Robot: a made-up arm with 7 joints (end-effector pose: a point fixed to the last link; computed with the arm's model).
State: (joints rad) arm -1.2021 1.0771 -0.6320 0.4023 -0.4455 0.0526 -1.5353
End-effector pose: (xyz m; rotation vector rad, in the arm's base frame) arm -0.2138 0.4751 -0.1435 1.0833 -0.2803 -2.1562
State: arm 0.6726 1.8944 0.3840 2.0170 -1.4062 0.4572 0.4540
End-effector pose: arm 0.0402 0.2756 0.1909 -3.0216 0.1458 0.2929
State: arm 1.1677 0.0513 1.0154 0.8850 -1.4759 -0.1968 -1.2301
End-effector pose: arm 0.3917 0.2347 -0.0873 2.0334 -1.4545 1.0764
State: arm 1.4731 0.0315 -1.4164 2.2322 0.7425 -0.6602 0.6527
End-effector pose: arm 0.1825 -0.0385 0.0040 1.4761 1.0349 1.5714
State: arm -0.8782 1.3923 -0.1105 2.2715 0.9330 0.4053 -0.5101
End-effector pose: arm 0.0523 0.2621 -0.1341 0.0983 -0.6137 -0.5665
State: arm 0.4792 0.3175 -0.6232 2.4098 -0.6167 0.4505 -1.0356
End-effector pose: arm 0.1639 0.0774 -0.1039 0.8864 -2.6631 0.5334
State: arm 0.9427 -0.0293 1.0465 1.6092 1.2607 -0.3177 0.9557
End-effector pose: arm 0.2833 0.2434 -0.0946 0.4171 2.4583 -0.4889
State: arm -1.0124 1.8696 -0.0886 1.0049 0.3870 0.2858 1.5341
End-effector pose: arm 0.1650 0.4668 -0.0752 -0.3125 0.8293 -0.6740
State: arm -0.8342 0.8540 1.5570 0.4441 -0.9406 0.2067 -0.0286
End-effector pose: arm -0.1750 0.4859 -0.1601 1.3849 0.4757 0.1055
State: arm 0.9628 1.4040 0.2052 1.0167 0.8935 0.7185 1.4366
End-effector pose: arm 0.1123 0.4779 0.1042 -0.5619 -1.7349 -0.5835
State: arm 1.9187 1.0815 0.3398 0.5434 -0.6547 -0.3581 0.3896
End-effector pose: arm 0.1393 0.5001 0.1438 1.4558 -2.0197 0.2556
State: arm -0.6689 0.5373 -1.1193 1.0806 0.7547 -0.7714 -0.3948
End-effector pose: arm -0.1892 0.1639 -0.3509 -0.2047 -0.6207 0.0047
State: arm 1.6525 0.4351 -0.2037 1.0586 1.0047 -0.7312 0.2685
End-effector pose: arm 0.3401 0.2256 0.1818 0.5244 2.7682 -0.1039
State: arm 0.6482 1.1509 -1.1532 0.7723 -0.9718 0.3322 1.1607
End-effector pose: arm 0.2062 0.4293 -0.1880 0.6335 0.9504 -1.1964
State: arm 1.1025 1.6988 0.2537 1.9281 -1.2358 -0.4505 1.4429
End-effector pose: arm 0.0106 0.3133 0.1774 2.0116 0.4376 -0.7979
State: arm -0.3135 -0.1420 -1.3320 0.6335 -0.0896 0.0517 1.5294
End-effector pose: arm -0.1035 -0.0674 -0.4008 -1.9394 0.7158 -1.3653
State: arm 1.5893 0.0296 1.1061 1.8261 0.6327 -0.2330 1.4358
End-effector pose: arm 0.2357 0.2587 0.0823 -0.3655 2.3175 0.4073
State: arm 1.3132 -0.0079 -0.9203 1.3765 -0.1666 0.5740 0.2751
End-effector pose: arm 0.3375 -0.0468 0.0216 0.3153 -1.8148 -1.3236
